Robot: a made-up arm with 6 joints.
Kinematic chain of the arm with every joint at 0, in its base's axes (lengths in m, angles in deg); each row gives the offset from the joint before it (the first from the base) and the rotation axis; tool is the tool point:
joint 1: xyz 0 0 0.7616 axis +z
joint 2: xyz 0.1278 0 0 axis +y
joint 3: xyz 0 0 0.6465 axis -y
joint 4: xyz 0 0 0.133 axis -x
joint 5: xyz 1.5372 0 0 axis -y
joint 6: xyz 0.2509 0 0 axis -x
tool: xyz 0 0 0
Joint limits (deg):
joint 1: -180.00..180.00
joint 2: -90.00..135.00
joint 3: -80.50..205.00
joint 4: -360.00..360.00
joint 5: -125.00..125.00
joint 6: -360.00..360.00
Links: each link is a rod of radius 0.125 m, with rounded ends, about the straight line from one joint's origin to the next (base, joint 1, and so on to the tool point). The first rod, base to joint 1, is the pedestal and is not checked.
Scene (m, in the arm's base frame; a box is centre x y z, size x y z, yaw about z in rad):
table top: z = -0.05
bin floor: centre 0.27 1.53 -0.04 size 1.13 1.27 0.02 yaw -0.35
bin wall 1: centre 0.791 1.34 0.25 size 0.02 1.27 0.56 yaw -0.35
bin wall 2: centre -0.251 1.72 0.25 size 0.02 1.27 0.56 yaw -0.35
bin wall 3: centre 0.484 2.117 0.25 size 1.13 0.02 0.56 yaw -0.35
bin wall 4: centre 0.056 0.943 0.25 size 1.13 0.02 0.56 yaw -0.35
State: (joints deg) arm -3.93 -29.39 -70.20 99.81 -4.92 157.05
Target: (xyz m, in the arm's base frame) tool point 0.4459 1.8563 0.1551
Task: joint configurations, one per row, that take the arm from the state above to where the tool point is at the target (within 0.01 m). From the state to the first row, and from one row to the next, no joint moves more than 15 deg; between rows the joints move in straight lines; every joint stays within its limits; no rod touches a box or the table.
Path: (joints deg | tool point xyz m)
1: 9.41 -23.74 -60.97 99.75 -3.58 157.05 | 1.3570 0.2092 0.3799
2: 22.74 -18.09 -51.73 99.70 -2.25 157.05 | 1.3781 0.5671 0.4978
3: 36.08 -12.44 -42.50 99.64 -0.91 157.05 | 1.2979 0.9409 0.6130
4: 49.42 -6.79 -33.27 99.58 0.42 157.05 | 1.1117 1.3007 0.7251
5: 62.76 -1.14 -24.03 99.52 1.76 157.05 | 0.8233 1.6157 0.8339
6: 76.09 4.51 -14.80 99.47 3.09 157.05 | 0.4460 1.8563 0.9383
7: 76.14 15.21 -12.02 99.42 2.73 157.05 | 0.4550 1.8932 0.6839
8: 76.19 25.92 -9.24 99.38 2.36 157.05 | 0.4550 1.8938 0.4208
9: 76.23 36.63 -6.46 99.34 2.00 157.05 | 0.4460 1.8563 0.1551

